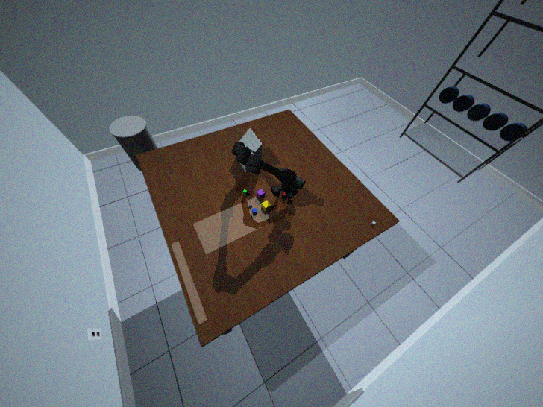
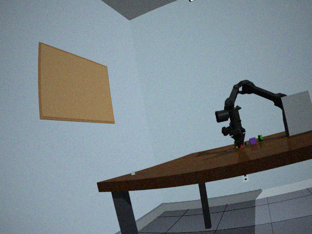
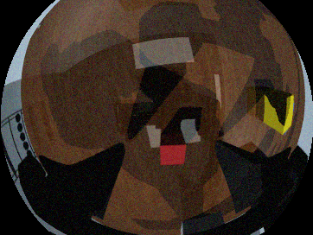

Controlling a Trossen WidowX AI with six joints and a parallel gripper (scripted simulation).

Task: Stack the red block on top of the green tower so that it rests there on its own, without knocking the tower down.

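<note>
My gripper tip is right at the red block. Round my gripper tip: yellow block 15 cm to the right, 2 cm ahead, 1 cm above; then purple block 13 cm to the right, 8 cm behind, 1 cm above; then small blue block 23 cm to the right, 1 cm ahead, 1 cm above.
</note>
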